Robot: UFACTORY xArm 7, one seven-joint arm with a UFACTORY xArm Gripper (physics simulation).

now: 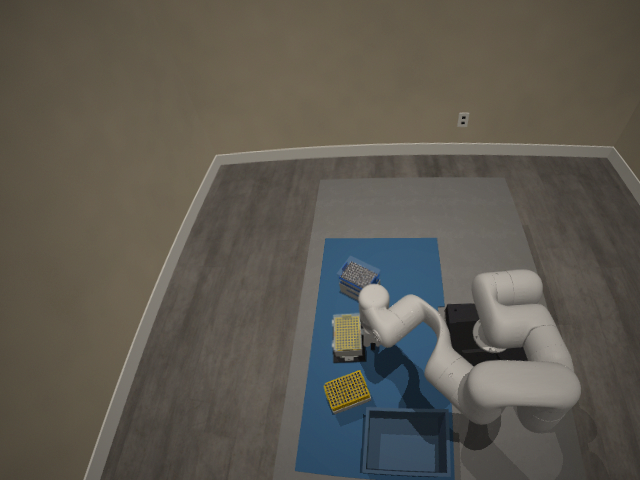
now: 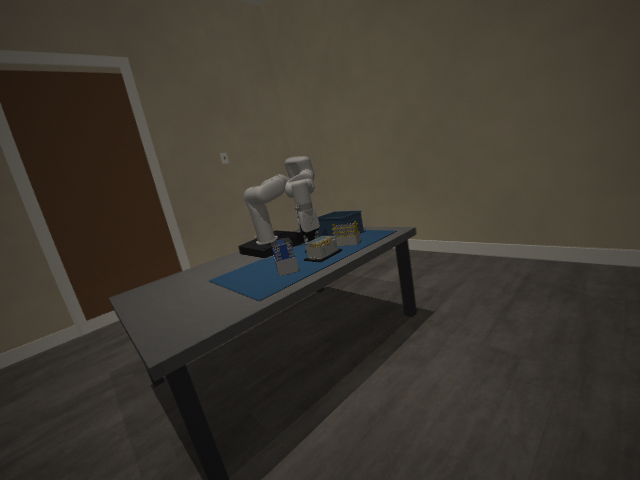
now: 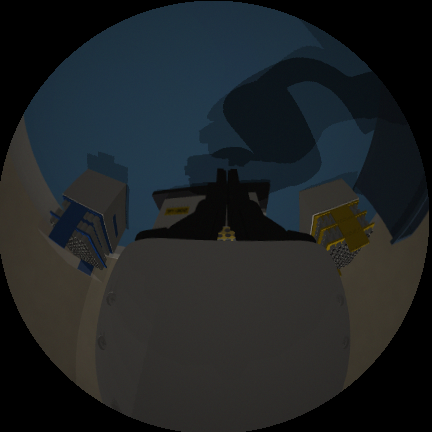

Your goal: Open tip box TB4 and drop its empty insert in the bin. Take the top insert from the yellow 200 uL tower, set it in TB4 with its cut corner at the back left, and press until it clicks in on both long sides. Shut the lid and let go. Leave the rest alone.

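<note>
TB4 (image 1: pixel 347 334) (image 2: pixel 321 250) (image 3: pixel 171 220) is a pale box on a black base plate (image 1: pixel 338 359) (image 3: pixel 180 191). A pale yellow grid insert shows in its top through what looks like the shut clear lid; whether both long sides are clicked in, and the cut corner, cannot be made out. The yellow tower (image 1: pixel 346 391) (image 2: pixel 347 235) (image 3: pixel 345 225) stands beside TB4, with stacked yellow inserts. My gripper (image 1: pixel 373 346) (image 2: pixel 310 236) (image 3: pixel 225 182) is shut and empty, beside TB4's robot-facing side, with its fingertips low over the mat. The bin (image 1: pixel 405 472) (image 2: pixel 341 215) stands beyond the yellow tower.
A blue tower (image 1: pixel 358 275) (image 2: pixel 285 253) (image 3: pixel 102 195) with blue inserts stands on TB4's other side. The blue mat (image 1: pixel 398 258) (image 2: pixel 248 280) lies on the grey table (image 1: pixel 372 206) (image 2: pixel 170 315). My arm reaches over the mat from its black base (image 1: pixel 457 315).
</note>
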